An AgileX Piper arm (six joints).
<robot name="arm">
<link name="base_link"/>
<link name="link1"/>
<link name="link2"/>
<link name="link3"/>
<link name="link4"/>
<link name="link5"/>
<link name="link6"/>
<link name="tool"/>
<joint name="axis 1" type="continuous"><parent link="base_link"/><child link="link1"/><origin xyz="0.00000 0.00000 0.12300"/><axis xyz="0 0 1"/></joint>
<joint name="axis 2" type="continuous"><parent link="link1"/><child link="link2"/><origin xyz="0.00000 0.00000 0.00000" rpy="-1.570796 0.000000 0.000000"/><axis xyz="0 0 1"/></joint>
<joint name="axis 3" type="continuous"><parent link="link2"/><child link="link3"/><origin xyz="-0.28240 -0.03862 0.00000"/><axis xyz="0 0 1"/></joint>
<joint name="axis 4" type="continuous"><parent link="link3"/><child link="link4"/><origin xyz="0.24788 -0.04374 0.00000" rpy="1.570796 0.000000 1.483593"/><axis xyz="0 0 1"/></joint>
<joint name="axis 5" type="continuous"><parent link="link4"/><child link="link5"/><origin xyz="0.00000 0.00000 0.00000" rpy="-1.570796 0.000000 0.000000"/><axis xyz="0 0 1"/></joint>
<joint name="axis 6" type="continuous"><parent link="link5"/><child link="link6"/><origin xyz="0.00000 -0.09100 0.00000" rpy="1.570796 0.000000 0.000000"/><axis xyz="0 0 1"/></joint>
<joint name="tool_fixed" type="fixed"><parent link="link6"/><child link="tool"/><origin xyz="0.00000 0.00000 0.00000"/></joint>
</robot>
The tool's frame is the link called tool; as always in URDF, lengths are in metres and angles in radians. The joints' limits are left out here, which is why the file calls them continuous.
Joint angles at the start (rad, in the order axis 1, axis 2, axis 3, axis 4, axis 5, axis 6):
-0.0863, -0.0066, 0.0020, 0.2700, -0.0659, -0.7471
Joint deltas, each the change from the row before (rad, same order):
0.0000, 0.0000, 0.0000, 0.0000, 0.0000, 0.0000
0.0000, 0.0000, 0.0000, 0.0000, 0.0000, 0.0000
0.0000, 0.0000, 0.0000, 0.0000, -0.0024, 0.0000
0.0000, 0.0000, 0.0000, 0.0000, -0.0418, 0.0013
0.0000, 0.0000, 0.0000, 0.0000, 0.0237, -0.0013
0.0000, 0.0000, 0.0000, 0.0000, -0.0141, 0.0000
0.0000, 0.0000, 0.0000, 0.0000, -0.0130, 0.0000
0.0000, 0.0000, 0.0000, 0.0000, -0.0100, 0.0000
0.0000, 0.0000, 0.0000, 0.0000, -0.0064, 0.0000
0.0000, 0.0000, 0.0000, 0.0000, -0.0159, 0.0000
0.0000, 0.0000, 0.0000, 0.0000, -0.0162, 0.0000
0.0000, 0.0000, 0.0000, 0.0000, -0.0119, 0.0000
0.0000, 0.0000, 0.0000, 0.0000, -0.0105, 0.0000
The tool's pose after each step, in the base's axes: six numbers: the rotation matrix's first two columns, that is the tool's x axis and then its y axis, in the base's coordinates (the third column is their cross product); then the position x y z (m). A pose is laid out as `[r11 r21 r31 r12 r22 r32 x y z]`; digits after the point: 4 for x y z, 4 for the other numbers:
[0.0893 -0.4691 -0.8786 0.1627 0.8772 -0.4518 0.0546 -0.0063 0.2187]
[0.0893 -0.4691 -0.8786 0.1627 0.8772 -0.4518 0.0546 -0.0063 0.2187]
[0.0910 -0.4693 -0.8784 0.1643 0.8770 -0.4515 0.0545 -0.0064 0.2189]
[0.1213 -0.4714 -0.8735 0.1920 0.8745 -0.4453 0.0538 -0.0073 0.2225]
[0.1041 -0.4707 -0.8762 0.1764 0.8757 -0.4495 0.0542 -0.0068 0.2205]
[0.1142 -0.4718 -0.8743 0.1858 0.8747 -0.4477 0.0540 -0.0071 0.2217]
[0.1235 -0.4729 -0.8724 0.1944 0.8737 -0.4460 0.0537 -0.0074 0.2228]
[0.1306 -0.4737 -0.8709 0.2010 0.8729 -0.4446 0.0535 -0.0076 0.2237]
[0.1352 -0.4743 -0.8699 0.2052 0.8724 -0.4437 0.0534 -0.0078 0.2242]
[0.1464 -0.4757 -0.8673 0.2156 0.8711 -0.4413 0.0530 -0.0081 0.2256]
[0.1579 -0.4772 -0.8645 0.2263 0.8697 -0.4387 0.0526 -0.0085 0.2270]
[0.1663 -0.4783 -0.8623 0.2340 0.8687 -0.4367 0.0523 -0.0087 0.2280]
[0.1736 -0.4793 -0.8603 0.2408 0.8677 -0.4348 0.0521 -0.0090 0.2288]

